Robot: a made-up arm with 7 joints.
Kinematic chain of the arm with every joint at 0, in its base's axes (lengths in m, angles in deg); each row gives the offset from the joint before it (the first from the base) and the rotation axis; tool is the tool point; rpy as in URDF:
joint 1: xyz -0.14 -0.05 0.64 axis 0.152 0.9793 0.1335
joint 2: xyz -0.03 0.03 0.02 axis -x
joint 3: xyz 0.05 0 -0.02 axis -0.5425 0.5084 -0.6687
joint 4: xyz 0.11 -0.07 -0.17 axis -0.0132 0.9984 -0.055
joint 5: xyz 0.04 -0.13 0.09 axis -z
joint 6: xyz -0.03 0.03 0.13 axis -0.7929 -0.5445 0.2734
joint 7: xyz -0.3 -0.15 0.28 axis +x
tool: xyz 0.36 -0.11 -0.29 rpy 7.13 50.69 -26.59
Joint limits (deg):
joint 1: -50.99..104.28
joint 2: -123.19..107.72
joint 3: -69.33..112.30
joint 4: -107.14..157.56
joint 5: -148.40..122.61
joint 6: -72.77..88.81
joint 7: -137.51..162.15
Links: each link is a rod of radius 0.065 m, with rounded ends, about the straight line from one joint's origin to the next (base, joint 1, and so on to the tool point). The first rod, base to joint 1, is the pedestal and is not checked.
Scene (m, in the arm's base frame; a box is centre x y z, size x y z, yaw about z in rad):
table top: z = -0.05
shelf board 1: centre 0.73 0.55 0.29 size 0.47 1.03 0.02 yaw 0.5
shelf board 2: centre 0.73 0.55 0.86 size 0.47 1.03 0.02 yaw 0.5
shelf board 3: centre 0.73 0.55 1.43 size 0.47 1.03 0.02 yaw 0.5
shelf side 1: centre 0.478 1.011 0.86 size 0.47 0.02 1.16 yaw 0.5
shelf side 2: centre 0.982 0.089 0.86 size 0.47 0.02 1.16 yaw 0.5
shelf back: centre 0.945 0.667 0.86 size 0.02 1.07 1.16 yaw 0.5
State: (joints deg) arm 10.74 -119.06 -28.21 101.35 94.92 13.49 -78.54
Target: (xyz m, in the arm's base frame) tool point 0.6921 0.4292 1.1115
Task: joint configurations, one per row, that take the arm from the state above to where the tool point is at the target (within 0.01 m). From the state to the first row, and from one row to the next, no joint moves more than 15 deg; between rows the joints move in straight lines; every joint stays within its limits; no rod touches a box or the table.
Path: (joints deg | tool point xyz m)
1: 10.07 -118.86 -29.09 110.54 101.19 0.99 -71.94 | 0.5886 -0.1863 0.5078
2: 9.40 -118.66 -29.97 119.73 107.47 -11.51 -65.34 | 0.5121 -0.1997 0.5818
3: -2.80 -119.68 -20.86 127.61 112.51 -6.74 -62.91 | 0.5543 -0.0758 0.7972
4: -15.00 -120.71 -11.76 135.49 117.56 -1.97 -60.49 | 0.5098 0.0849 0.9871
5: -27.19 -121.73 -2.65 143.37 122.61 2.80 -58.06 | 0.3936 0.2661 1.1115
6: -21.24 -121.11 -6.43 140.67 116.66 11.31 -70.13 | 0.5107 0.3128 1.1052
7: -15.28 -120.50 -10.21 137.96 110.72 19.81 -82.20 | 0.6000 0.3646 1.0954
8: -9.33 -119.88 -13.99 135.26 104.77 28.32 -94.26 | 0.6592 0.4083 1.0955
9: -3.37 -119.26 -17.77 132.55 98.83 36.83 -106.33 | 0.6921 0.4291 1.1116

